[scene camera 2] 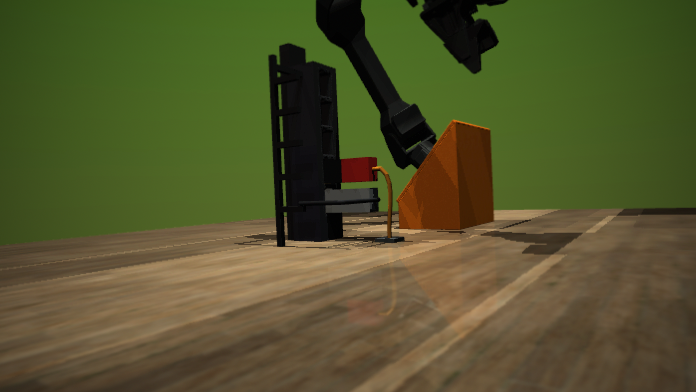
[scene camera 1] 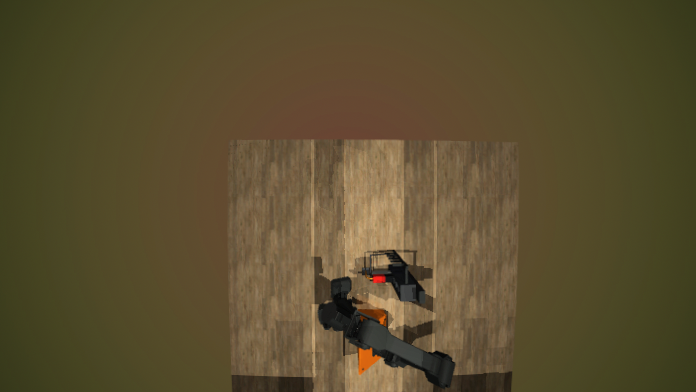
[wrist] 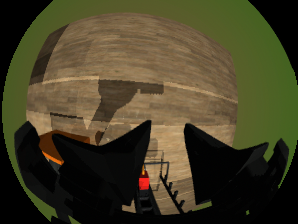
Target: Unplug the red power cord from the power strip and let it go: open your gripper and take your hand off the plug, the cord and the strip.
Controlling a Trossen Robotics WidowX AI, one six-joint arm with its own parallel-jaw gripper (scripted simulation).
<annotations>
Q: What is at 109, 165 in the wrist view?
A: My gripper.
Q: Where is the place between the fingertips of my gripper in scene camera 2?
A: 472, 65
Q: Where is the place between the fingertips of my gripper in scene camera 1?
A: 333, 289
</annotations>
